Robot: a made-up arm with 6 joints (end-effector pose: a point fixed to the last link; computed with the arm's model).
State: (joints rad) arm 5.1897 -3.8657 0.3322 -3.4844 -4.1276 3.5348
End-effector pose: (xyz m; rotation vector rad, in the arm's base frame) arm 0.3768 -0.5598 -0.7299 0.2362 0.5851 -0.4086
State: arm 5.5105 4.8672 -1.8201 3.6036 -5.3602 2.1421
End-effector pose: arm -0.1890 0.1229 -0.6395 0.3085 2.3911 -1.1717
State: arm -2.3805 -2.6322 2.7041 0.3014 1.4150 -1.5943
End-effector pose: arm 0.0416 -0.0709 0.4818 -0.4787 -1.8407 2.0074
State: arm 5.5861 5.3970 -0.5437 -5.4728 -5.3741 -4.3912
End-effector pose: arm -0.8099 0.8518 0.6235 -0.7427 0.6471 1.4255
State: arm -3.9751 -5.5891 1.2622 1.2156 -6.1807 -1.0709
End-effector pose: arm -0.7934 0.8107 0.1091 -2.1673 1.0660 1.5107
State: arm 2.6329 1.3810 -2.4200 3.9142 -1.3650 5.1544
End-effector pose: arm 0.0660 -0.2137 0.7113 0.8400 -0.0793 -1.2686
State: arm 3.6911 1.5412 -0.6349 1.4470 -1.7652 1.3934
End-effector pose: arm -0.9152 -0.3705 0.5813 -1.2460 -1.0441 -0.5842
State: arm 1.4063 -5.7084 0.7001 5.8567 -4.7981 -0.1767
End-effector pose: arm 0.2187 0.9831 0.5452 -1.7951 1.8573 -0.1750
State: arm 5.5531 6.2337 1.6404 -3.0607 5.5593 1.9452
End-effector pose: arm 0.6558 -0.5411 0.4198 -0.5281 2.4230 -0.8363
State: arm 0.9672 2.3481 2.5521 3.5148 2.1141 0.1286
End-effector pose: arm -0.1605 -0.2956 -0.2195 2.5963 1.3774 0.7233
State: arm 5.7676 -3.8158 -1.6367 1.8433 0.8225 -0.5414
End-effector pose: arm 0.8493 -0.2988 0.3851 -0.0054 0.9699 1.0500
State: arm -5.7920 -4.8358 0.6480 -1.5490 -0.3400 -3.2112
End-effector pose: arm 1.0414 0.6565 -0.2787 1.0014 2.2603 1.4356
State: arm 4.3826 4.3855 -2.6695 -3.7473 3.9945 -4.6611
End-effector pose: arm -0.1077 -0.1357 -0.2245 -0.6801 -2.3007 -1.1983
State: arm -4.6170 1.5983 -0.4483 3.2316 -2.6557 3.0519
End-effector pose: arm -0.1263 0.9836 0.2584 2.0289 -1.5756 0.5649
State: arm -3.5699 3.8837 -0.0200 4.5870 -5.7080 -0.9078
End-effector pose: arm 0.8316 -0.2927 -0.8812 0.8918 2.2715 0.7456
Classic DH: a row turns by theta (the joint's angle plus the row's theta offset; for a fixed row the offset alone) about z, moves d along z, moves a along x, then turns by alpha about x. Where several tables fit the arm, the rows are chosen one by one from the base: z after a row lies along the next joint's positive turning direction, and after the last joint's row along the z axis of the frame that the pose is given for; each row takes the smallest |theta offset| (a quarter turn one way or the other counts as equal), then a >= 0, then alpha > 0; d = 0 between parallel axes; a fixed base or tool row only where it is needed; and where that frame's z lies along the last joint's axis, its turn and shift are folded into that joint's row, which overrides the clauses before.
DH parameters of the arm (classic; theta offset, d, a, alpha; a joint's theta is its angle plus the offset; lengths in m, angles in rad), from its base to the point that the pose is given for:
joint 1: 0 0.122 0 -1.5708
joint 2: -1.5708 0 0.442 0
joint 3: 1.5708 0.024 0 1.5708
joint 4: 0 0.731 0 -1.5708
joint 5: 0 0 0 1.5708
joint 6: 0 0.191 0 0

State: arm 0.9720 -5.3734 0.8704 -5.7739 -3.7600 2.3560
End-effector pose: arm 0.4381 0.7804 0.1792 -1.2568 -1.9206 1.5523
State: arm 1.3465 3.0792 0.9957 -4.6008 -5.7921 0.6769
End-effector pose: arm -0.2640 -0.6467 -0.8625 -1.5473 -2.1244 1.3539
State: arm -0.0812 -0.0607 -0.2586 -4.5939 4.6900 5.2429
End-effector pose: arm -0.2462 -0.1461 1.2603 1.4685 -0.6289 0.6956
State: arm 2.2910 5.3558 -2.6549 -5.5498 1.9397 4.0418
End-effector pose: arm 0.0182 -0.2380 -0.2682 1.3891 0.7642 -0.7219
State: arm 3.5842 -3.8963 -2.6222 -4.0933 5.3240 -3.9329
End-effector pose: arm -0.2205 0.0099 0.6387 -0.9740 0.0673 1.8075
